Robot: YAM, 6 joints.
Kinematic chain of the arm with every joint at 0, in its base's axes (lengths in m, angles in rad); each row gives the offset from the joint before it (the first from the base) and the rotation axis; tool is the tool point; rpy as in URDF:
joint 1: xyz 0 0 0.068 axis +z
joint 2: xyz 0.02 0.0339 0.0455 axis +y
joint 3: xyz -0.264 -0.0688 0 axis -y
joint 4: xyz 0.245 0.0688 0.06 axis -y
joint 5: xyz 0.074 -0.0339 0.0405 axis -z
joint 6: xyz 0.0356 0 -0.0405 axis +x
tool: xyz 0 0 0 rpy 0 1.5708 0
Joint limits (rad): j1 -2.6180..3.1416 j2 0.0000..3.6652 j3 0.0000..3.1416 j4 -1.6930..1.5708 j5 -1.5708..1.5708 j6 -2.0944..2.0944
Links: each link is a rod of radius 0.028 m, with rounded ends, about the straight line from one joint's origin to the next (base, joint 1, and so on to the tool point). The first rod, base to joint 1, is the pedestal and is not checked.
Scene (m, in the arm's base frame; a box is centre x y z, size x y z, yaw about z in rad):
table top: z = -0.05
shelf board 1: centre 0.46 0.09 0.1 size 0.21 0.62 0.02 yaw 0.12
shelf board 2: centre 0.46 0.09 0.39 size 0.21 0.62 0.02 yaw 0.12
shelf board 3: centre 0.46 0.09 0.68 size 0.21 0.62 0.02 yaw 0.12
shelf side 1: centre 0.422 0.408 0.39 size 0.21 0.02 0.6 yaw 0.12
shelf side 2: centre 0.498 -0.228 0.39 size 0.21 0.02 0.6 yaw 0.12
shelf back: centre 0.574 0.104 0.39 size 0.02 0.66 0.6 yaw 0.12
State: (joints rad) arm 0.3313 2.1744 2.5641 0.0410 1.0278 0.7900
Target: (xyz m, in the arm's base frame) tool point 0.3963 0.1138 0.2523
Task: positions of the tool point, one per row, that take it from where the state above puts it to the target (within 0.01 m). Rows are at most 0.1 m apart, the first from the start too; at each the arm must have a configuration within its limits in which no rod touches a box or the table.
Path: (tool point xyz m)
1: 0.3855 0.1210 0.5340
2: 0.3221 0.1132 0.5341
3: 0.2571 0.0977 0.5180
4: 0.2820 0.1099 0.4287
5: 0.2829 0.1096 0.3375
6: 0.2607 0.0975 0.2523
7: 0.3284 0.1098 0.2579
8: 0.3963 0.1138 0.2523

